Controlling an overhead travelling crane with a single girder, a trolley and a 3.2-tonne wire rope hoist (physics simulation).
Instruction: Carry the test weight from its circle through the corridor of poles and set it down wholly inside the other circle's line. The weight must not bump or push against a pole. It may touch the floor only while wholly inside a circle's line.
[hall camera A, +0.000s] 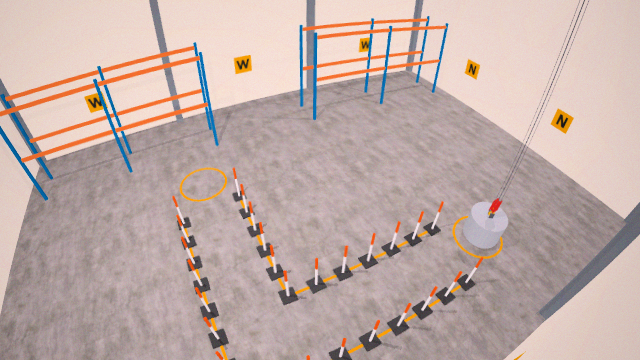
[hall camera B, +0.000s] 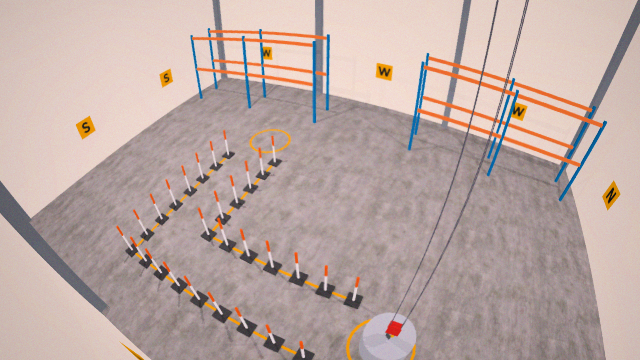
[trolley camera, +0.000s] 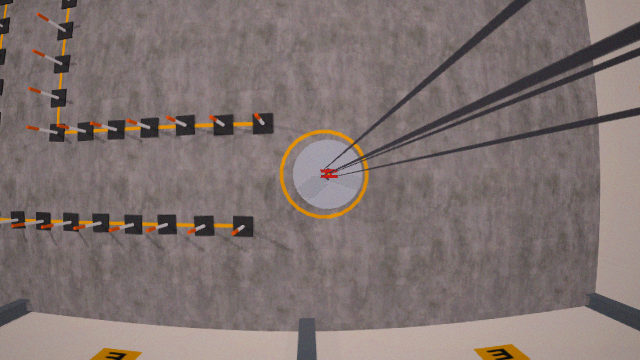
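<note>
The test weight (hall camera A: 484, 232) (hall camera B: 384, 345) (trolley camera: 310, 187), a light grey cylinder, is upright at its circle (hall camera A: 453, 232) (hall camera B: 347, 345) (trolley camera: 281, 174). From above it shows inside the yellow line, slightly right of centre; whether its underside touches the floor I cannot tell. My hook (hall camera A: 492, 214) (hall camera B: 389, 335) (trolley camera: 328, 174), under the red block, is shut on the weight's top. The ropes run up at a slant. The other circle (hall camera A: 180, 186) (hall camera B: 250, 140) is at the corridor's far end. The inner pole row (hall camera A: 316, 285) (hall camera B: 271, 266) (trolley camera: 149, 127) and outer pole row (hall camera A: 422, 310) (hall camera B: 199, 299) (trolley camera: 133, 224) stand upright.
The corridor makes one corner. Its nearest end poles stand left of the weight in the trolley view. Two blue and orange racks (hall camera A: 315, 75) (hall camera B: 314, 82) stand along the W wall. Grey wall columns (hall camera A: 165, 60) (hall camera B: 319, 40) (trolley camera: 307, 340) line the hall.
</note>
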